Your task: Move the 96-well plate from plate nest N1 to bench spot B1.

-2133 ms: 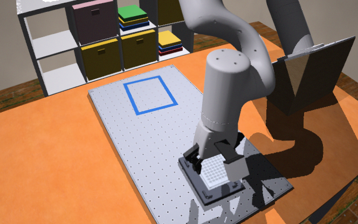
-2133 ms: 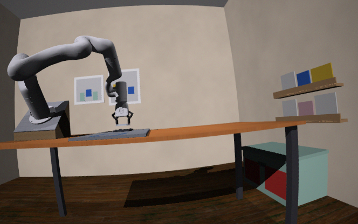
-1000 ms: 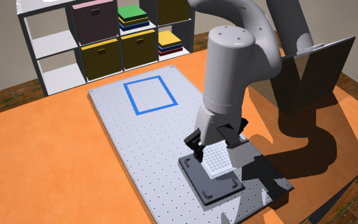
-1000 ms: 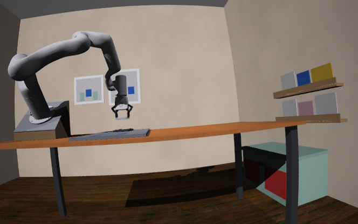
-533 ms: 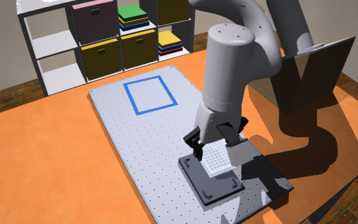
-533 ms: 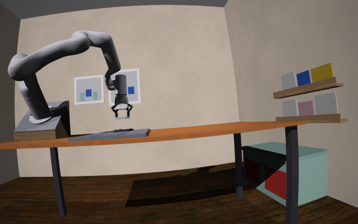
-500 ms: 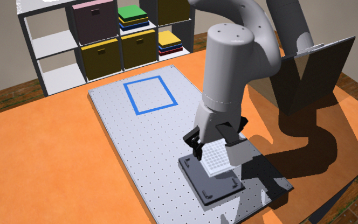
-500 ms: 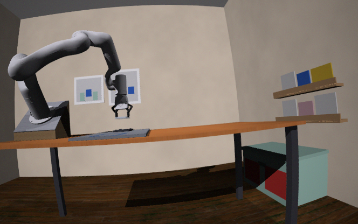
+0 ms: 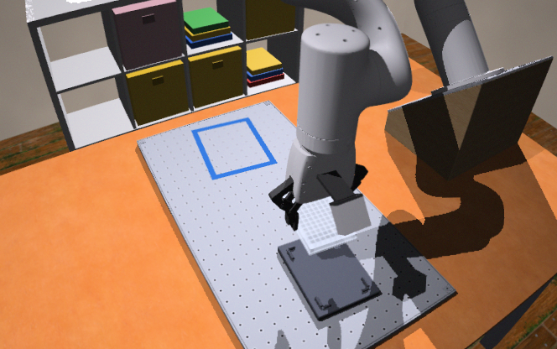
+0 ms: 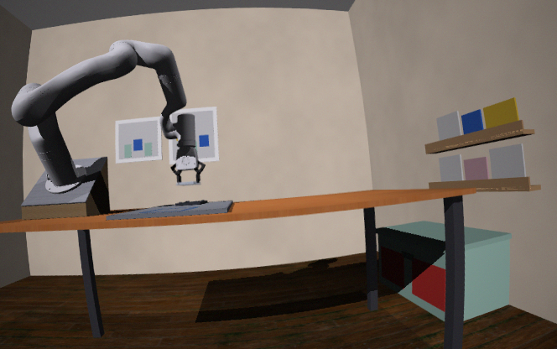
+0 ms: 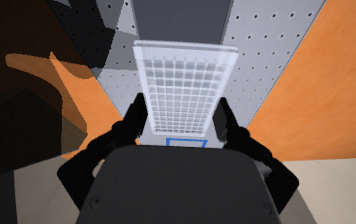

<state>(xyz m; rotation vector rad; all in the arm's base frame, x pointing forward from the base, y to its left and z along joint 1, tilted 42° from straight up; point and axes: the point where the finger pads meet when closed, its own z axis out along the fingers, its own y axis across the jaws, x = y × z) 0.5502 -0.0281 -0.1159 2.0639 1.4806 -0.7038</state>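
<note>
Right now my hand is 1 cm short of the dark plate nest, 5 cm to the right of it and 10 cm above it. Also, from my hand: 96-well plate (1 cm below).
</note>
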